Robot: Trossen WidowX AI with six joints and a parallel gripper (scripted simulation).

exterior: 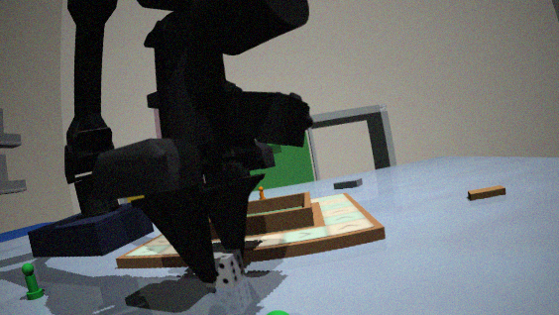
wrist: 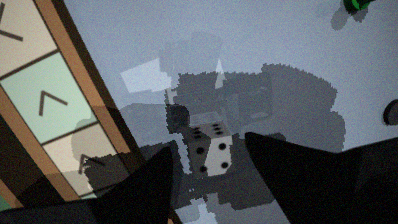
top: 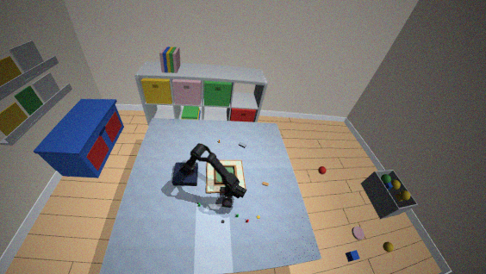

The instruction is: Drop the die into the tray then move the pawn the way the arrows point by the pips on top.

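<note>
Now: the blue pawn 5 cm behind my gripper tip, 31 cm to the left of it and 2 cm above it. Round my gripper tip: white die (right at my gripper tip); green tray floor (1 cm ahead, 19 cm to the left); wooden block (31 cm ahead, 8 cm to the left, 1 cm below).
</note>
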